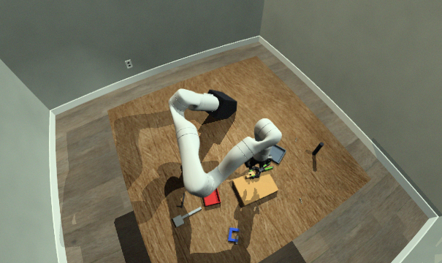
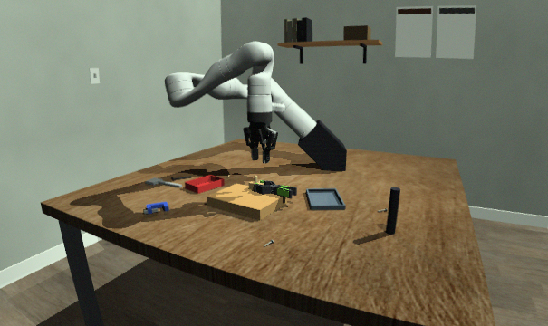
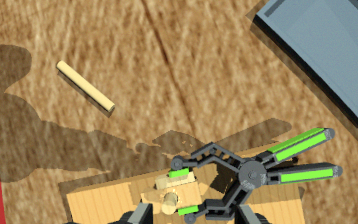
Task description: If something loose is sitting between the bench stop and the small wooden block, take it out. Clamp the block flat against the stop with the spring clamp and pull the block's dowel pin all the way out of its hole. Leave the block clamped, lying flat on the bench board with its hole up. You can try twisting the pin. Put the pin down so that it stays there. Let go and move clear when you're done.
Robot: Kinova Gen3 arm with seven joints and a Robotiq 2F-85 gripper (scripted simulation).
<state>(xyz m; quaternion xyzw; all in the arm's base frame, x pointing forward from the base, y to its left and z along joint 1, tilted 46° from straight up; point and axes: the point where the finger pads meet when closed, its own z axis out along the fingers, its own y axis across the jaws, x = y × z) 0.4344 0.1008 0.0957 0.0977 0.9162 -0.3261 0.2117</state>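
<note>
My gripper is now 2 cm to the left of the dowel pin and 9 cm above it. From my hand the other things lie so: thin pale stick 12 cm behind, 7 cm to the right, 14 cm below; small wooden block 2 cm to the right, 10 cm below; tan bench board 6 cm ahead, 2 cm to the right, 12 cm below.
</note>
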